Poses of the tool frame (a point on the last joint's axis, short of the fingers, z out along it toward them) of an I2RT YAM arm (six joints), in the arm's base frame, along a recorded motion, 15 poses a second.
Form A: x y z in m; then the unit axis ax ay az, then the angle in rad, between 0 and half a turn.
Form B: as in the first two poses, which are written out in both.
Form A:
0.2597 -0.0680 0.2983 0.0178 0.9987 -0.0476 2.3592
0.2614 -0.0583 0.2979 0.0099 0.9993 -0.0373 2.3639
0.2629 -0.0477 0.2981 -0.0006 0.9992 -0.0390 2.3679
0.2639 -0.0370 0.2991 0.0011 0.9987 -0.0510 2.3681
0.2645 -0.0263 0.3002 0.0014 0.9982 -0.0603 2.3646
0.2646 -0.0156 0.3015 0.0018 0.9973 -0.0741 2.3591
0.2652 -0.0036 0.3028 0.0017 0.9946 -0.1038 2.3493
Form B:
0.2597 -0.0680 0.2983 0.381 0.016 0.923 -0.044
0.2614 -0.0583 0.2979 0.379 0.009 0.925 -0.035
0.2629 -0.0477 0.2981 0.377 -0.001 0.925 -0.036
0.2639 -0.0370 0.2991 0.377 0.001 0.925 -0.047
0.2645 -0.0263 0.3002 0.379 0.001 0.924 -0.056
0.2646 -0.0156 0.3015 0.381 0.002 0.922 -0.068
0.2652 -0.0036 0.3028 0.386 0.002 0.918 -0.096

